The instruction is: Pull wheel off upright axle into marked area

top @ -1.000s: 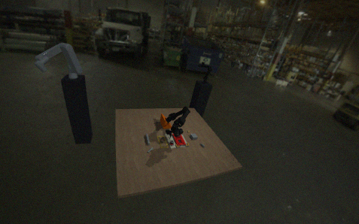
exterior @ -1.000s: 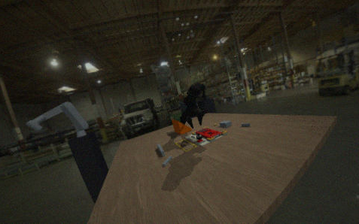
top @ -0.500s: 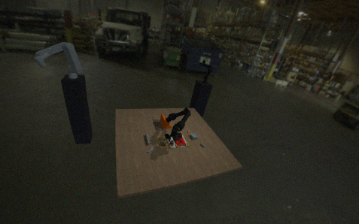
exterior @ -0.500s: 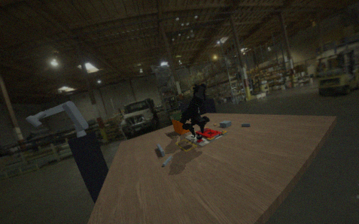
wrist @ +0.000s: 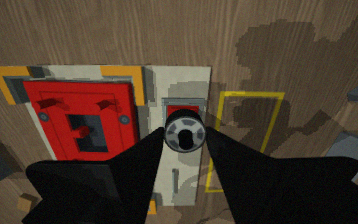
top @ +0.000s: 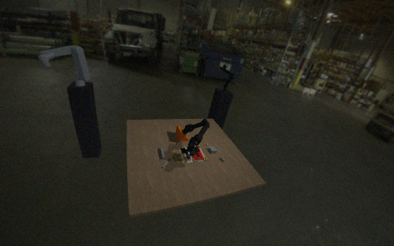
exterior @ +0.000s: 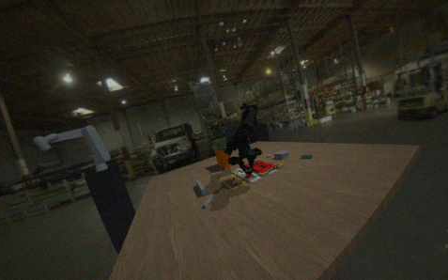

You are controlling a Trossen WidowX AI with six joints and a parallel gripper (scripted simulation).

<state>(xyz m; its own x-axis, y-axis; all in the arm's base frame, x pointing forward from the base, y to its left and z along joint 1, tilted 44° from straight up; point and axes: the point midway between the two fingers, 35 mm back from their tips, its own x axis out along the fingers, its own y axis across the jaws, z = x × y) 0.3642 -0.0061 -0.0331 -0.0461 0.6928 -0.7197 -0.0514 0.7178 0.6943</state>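
The wheel is right at my gripper tip. Also, from my gripper tip: upright axle 1 cm below.
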